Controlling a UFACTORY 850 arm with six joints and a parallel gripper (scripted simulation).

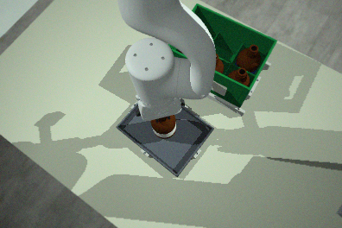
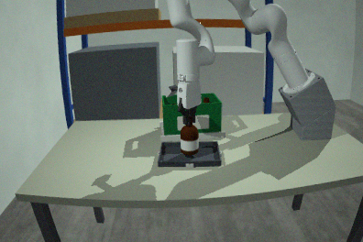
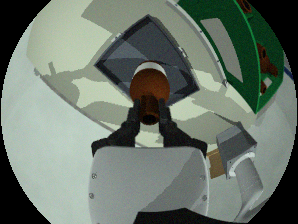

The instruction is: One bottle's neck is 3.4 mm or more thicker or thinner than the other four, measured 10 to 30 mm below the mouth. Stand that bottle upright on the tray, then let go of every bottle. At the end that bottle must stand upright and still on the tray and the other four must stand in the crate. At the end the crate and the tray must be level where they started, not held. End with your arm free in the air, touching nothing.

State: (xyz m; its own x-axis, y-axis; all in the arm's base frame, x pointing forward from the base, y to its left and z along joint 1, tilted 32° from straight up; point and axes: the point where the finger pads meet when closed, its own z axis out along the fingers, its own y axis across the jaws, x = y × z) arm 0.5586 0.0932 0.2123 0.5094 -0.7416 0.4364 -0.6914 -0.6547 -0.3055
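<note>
Right now my hand is 160 mm above the dark grey tray. Also, from my hand: green crate 80 mm behind, 260 mm to the right, 90 mm below.
</note>
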